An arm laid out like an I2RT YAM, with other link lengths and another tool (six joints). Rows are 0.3 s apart.
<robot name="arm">
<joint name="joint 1" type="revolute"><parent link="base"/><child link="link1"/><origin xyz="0 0 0.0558"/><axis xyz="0 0 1"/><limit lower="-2.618" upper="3.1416"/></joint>
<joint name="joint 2" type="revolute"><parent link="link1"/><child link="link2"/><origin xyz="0.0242 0.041 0.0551"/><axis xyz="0 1 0"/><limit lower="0" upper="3.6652"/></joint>
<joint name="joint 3" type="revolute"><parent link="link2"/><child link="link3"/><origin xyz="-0.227 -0.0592 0"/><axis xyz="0 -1 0"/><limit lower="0" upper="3.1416"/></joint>
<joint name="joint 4" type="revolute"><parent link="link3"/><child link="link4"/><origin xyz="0.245 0.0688 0.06"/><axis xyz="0 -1 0"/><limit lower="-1.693" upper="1.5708"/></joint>
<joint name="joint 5" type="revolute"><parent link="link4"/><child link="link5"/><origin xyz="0.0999 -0.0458 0.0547"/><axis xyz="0 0 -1"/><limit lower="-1.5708" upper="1.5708"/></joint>
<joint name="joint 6" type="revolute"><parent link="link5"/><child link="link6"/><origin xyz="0.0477 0 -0.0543"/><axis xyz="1 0 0"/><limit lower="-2.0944" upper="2.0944"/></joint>
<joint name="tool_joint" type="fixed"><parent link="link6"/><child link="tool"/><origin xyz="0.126 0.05 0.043" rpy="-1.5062 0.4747 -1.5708"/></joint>
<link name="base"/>
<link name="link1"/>
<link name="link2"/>
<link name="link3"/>
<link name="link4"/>
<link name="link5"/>
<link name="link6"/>
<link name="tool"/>
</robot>
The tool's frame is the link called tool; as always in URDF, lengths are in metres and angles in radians.
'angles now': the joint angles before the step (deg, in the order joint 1, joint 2, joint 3, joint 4, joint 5, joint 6). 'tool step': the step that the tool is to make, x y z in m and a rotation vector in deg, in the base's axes. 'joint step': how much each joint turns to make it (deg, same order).
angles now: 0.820 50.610 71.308 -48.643 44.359 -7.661
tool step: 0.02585 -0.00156 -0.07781 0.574 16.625 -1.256
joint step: 0.109 13.572 3.998 -8.501 0.590 2.076
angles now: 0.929 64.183 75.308 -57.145 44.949 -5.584
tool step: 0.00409 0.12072 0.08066 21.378 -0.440 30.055
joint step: 1.225 9.509 29.158 -16.043 -35.583 -5.333
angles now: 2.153 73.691 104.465 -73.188 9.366 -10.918
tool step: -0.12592 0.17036 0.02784 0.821 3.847 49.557
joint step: 20.785 6.209 18.406 -16.306 -21.858 -18.906
